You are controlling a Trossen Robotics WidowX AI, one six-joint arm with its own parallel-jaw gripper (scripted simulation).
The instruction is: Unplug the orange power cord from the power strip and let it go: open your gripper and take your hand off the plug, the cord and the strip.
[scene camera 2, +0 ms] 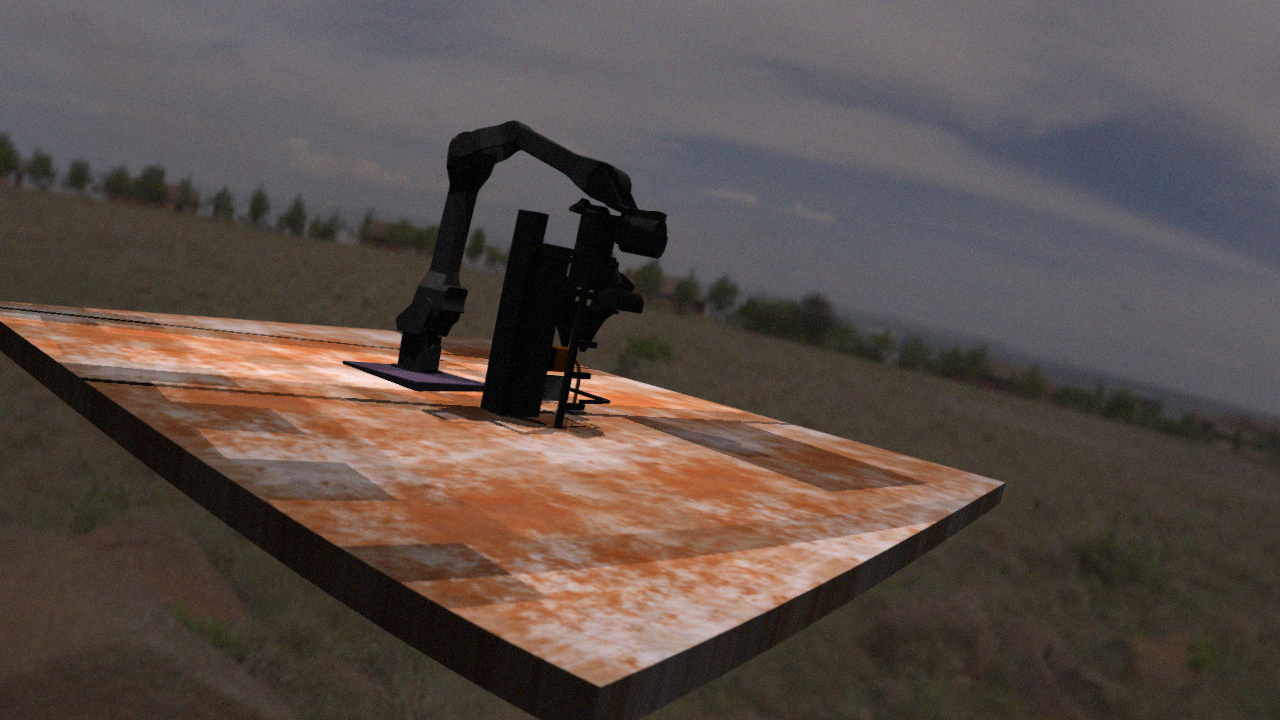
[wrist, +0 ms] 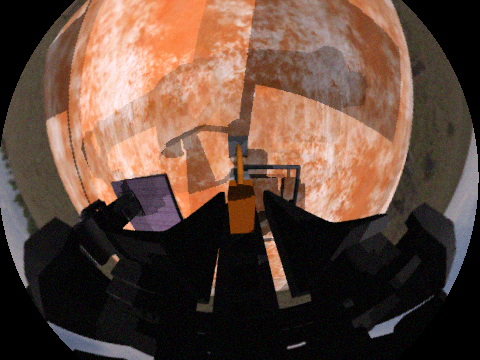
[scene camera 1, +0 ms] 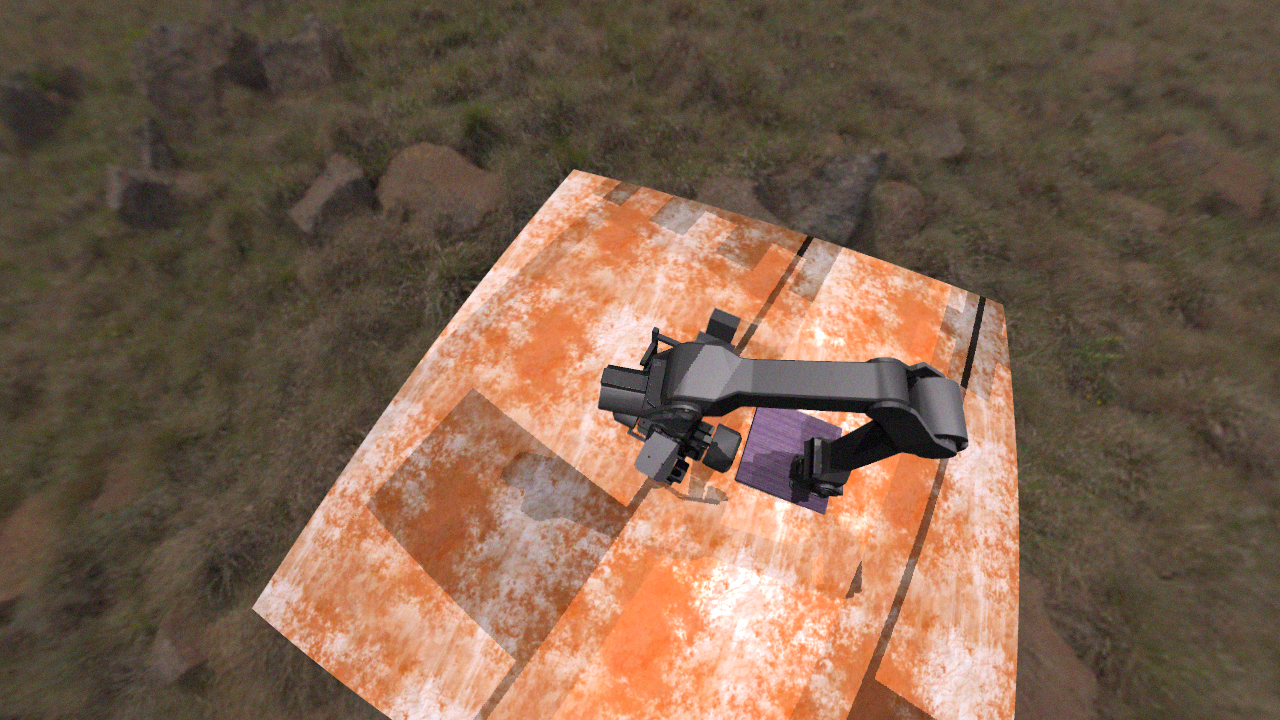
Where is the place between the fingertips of my gripper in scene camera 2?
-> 573,349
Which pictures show my gripper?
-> Scene camera 2, the wrist view and scene camera 1: all of them.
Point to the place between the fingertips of my gripper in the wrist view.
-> At 244,195
